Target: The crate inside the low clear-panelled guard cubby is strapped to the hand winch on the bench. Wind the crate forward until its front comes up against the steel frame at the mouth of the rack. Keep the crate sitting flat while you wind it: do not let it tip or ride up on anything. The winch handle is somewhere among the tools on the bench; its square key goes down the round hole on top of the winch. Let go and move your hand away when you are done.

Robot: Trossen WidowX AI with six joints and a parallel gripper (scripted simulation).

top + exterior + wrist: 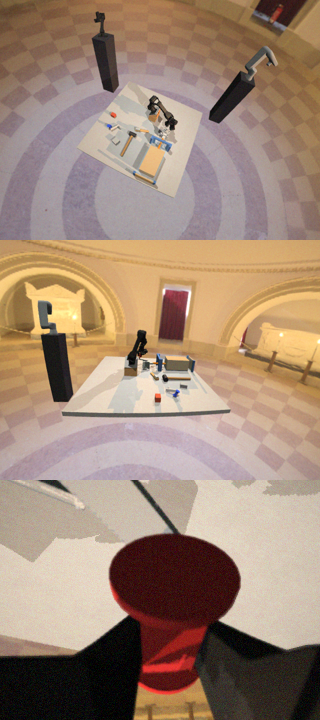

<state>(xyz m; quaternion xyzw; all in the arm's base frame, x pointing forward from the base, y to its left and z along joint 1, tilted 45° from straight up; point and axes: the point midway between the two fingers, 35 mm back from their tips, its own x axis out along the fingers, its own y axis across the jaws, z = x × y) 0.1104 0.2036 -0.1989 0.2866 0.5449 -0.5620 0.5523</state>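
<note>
Right now my gripper tip is 40 mm short of the red-knobbed handle, 30 mm to the left of it and 30 mm above it. Round my gripper tip: winch: 80 mm ahead, 70 mm to the right, 100 mm below; red knob: 10 mm ahead, 20 mm to the right; frame: 250 mm ahead, 80 mm to the right, 30 mm below.
</note>
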